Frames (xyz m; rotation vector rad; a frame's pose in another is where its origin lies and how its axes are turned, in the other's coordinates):
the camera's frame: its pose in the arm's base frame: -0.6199 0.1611 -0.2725 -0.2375 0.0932 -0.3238
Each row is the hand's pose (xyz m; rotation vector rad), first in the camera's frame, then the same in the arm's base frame.
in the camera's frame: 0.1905 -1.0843 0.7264 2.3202 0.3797 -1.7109
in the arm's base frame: -0.6761 -0.7422 0.6870 2.2242 -0.1882 -1.8915
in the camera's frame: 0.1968 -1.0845 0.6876 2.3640 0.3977 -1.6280
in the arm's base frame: -0.6752 -0.7528 0.6491 2.2646 -0.1666 -1.8100
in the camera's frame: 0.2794 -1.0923 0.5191 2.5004 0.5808 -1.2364
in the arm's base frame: -0.6213 -0.8232 0.4836 2.4060 0.0397 -1.4449
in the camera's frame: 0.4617 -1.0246 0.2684 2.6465 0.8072 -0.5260
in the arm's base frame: -0.4608 -0.8744 0.2147 2.5528 0.3132 -0.7797
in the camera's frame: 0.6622 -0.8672 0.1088 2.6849 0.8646 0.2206
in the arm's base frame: -0.2442 -0.8293 0.0110 2.5753 0.4360 -0.0774
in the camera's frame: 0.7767 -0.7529 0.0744 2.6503 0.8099 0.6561
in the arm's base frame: -0.1058 -0.7688 -0.0564 2.5253 0.4327 0.3327
